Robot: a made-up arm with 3 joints. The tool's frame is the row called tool. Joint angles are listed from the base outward.
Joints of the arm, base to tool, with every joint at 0 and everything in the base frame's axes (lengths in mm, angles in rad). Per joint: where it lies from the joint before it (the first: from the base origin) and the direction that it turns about. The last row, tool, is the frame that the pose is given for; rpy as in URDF.
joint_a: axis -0.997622 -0.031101 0.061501 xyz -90 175 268
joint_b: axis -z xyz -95 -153 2
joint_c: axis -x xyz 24 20 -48
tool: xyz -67 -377 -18 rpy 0.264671 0.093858 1.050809
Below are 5 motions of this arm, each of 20 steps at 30 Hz.
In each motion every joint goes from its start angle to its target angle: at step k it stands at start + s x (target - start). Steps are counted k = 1, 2, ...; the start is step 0. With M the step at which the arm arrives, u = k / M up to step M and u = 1 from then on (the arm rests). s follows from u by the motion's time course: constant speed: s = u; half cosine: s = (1 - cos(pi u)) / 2; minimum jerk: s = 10 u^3 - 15 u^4 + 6 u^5.
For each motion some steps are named. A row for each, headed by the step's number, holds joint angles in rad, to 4 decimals.
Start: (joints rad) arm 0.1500 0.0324 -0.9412
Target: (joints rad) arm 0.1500 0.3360 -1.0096
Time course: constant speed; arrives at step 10
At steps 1, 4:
1: 0.1500 0.0628 -0.9480
4: 0.1500 0.1538 -0.9686

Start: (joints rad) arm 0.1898 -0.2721 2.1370
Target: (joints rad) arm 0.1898 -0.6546 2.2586
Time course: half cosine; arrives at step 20
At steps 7, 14, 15, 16, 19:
7: 0.1898 -0.3765 2.1702
14: 0.1898 -0.5758 2.2335
15: 0.1898 -0.5986 2.2408
16: 0.1898 -0.6181 2.2470
19: 0.1898 -0.6522 2.2579

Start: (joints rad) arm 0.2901 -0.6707 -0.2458
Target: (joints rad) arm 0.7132 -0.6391 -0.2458
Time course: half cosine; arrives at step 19
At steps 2, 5, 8, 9, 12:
2: 0.3016 -0.6698 -0.2458
5: 0.3584 -0.6656 -0.2458
8: 0.4497 -0.6588 -0.2458
9: 0.4842 -0.6562 -0.2458
12: 0.5866 -0.6486 -0.2458

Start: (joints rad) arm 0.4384 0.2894 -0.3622
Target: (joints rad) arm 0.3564 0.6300 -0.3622
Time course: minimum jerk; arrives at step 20
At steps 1, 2, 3, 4, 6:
1: 0.4383 0.2898 -0.3622
2: 0.4377 0.2923 -0.3622
3: 0.4362 0.2985 -0.3622
4: 0.4337 0.3091 -0.3622
6: 0.4250 0.3449 -0.3622

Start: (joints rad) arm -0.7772 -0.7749 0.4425
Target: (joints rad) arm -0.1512 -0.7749 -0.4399
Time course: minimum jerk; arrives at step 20
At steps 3, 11, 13, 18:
3: -0.7605 -0.7749 0.4190
11: -0.4059 -0.7749 -0.0809
13: -0.2984 -0.7749 -0.2324
18: -0.1566 -0.7749 -0.4323

